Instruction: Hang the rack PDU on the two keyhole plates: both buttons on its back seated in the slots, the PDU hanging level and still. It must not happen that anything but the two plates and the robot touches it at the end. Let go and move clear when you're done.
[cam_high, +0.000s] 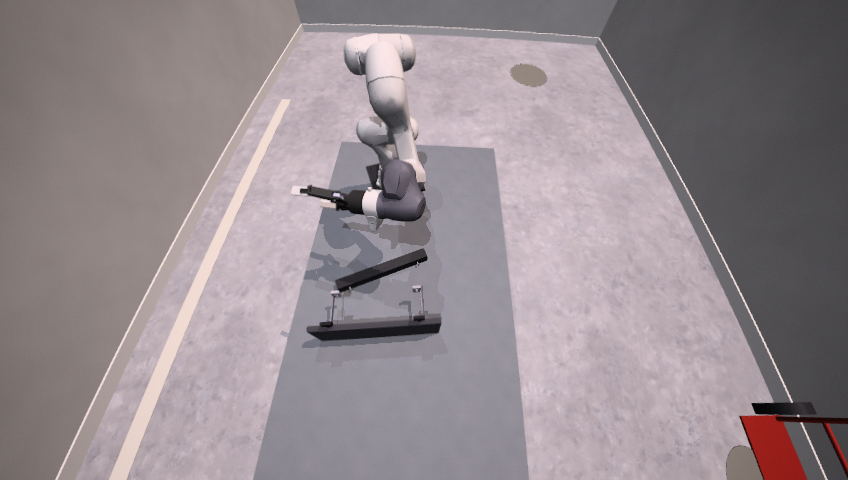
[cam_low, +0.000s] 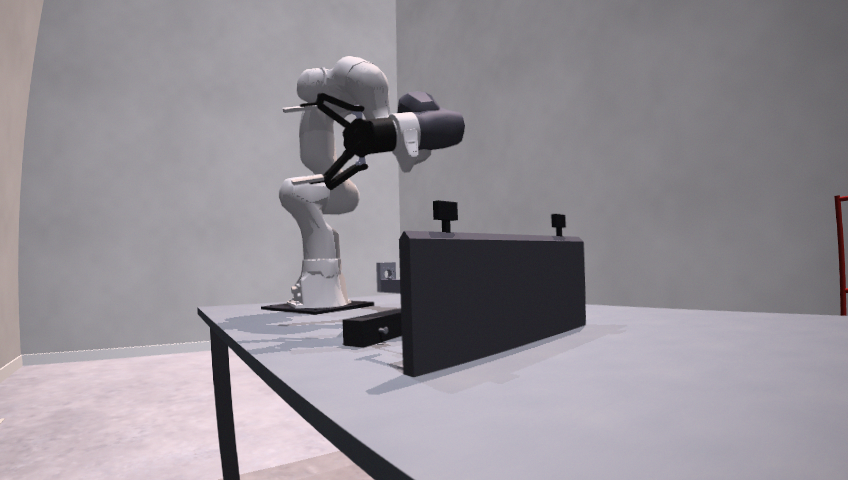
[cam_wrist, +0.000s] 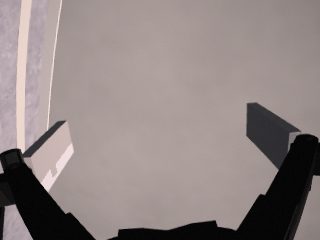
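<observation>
Now: the rack PDU 35 cm below my hand, 22 cm to the left of it and 13 cm ahead of it. Round my hand: mounting panel 38 cm ahead, 29 cm below, 21 cm to the left.
</observation>
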